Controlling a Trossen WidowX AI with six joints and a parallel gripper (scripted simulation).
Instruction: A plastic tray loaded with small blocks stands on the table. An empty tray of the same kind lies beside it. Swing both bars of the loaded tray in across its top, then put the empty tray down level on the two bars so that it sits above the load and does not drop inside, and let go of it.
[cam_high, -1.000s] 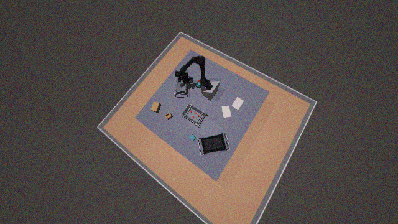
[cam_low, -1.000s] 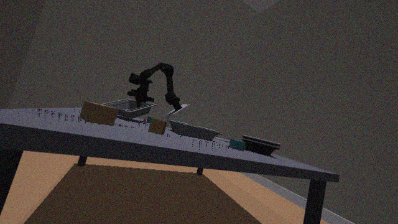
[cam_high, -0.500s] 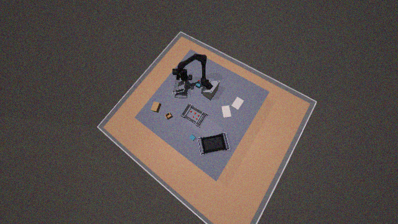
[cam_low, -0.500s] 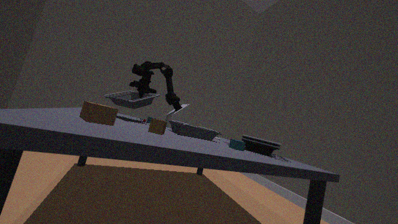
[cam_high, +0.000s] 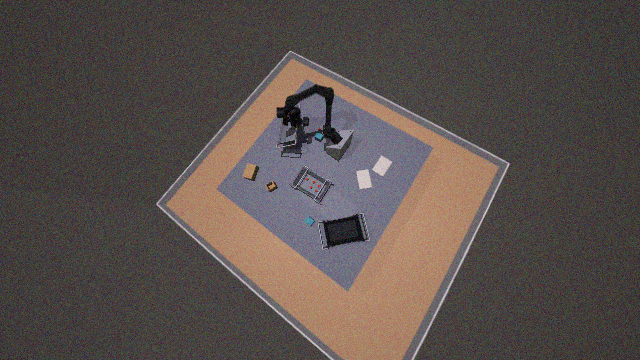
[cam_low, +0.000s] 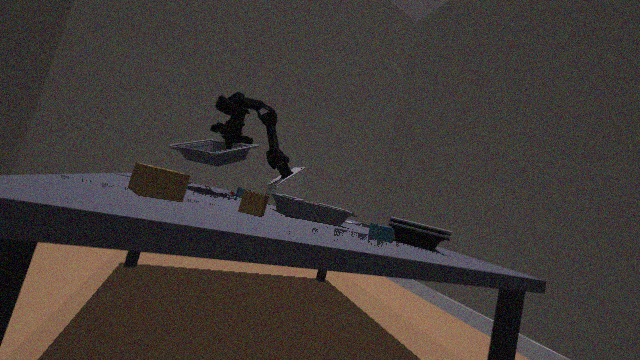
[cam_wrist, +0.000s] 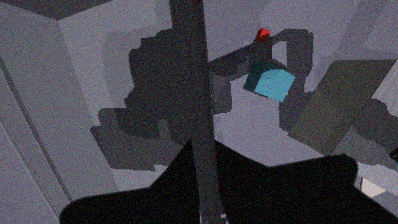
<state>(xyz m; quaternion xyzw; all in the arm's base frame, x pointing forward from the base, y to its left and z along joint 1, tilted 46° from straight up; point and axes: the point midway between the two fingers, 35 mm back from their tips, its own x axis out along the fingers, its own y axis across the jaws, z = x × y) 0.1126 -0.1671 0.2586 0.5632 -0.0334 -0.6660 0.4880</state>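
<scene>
My gripper tip is now 6 cm to the left of the grey tray and 5 cm short of it.
</scene>
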